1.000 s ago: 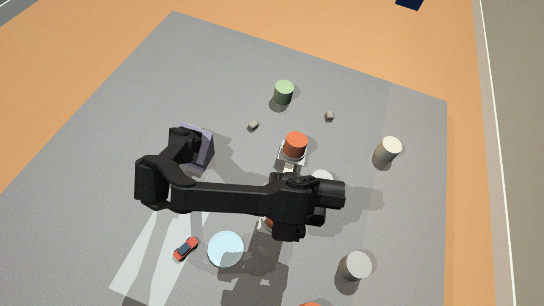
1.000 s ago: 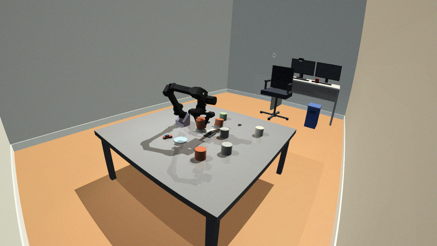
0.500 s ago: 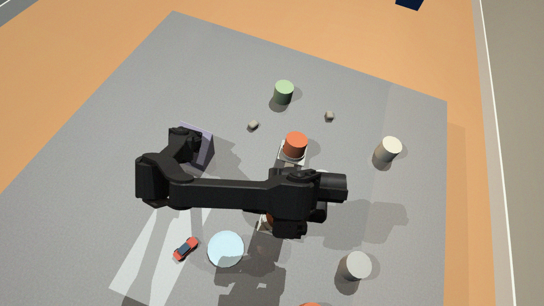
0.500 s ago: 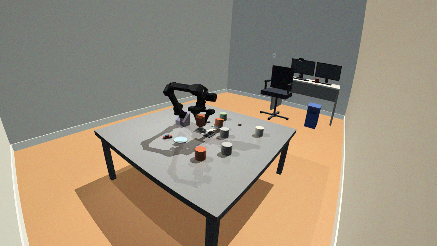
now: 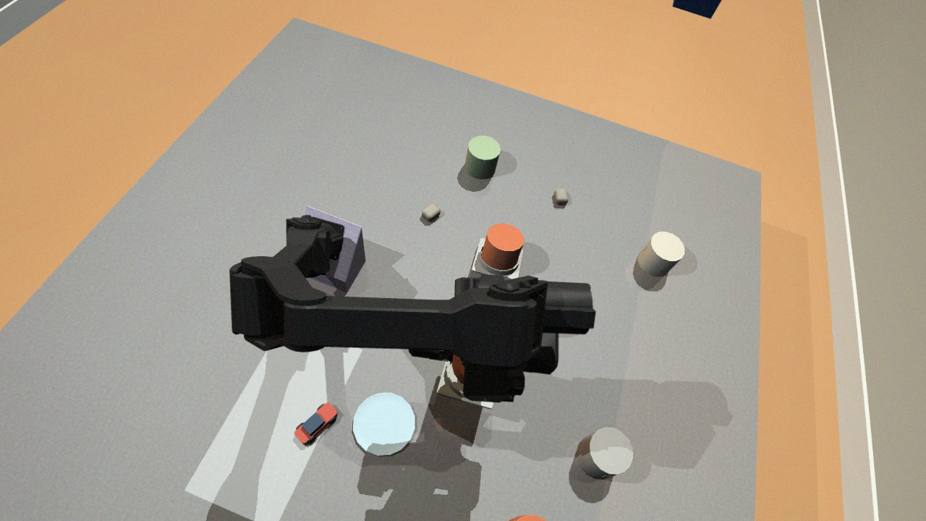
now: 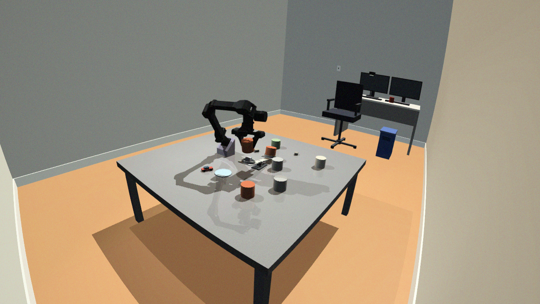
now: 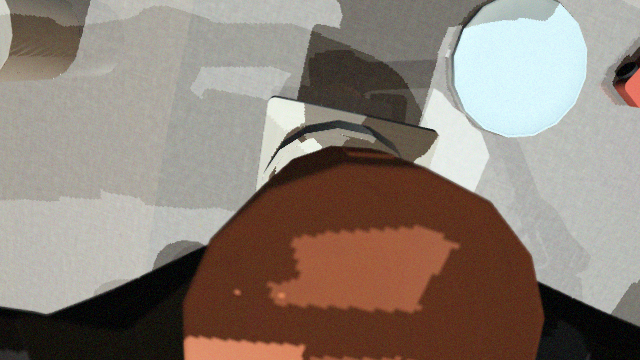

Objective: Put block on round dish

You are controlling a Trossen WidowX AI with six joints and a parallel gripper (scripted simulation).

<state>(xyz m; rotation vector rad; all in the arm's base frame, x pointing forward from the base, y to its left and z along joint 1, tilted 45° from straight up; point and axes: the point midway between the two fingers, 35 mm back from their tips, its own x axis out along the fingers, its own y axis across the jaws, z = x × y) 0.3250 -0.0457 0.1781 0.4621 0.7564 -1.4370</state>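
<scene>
Right now the grey-white block is 10 mm to the left of my gripper tip and 80 mm below it. From my gripper tip the other things lie so: pale blue round dish (110 mm behind, 90 mm to the right, 160 mm below); green cup (100 mm behind, 510 mm to the left, 130 mm below); cream cup (290 mm ahead, 400 mm to the left, 130 mm below).
</scene>
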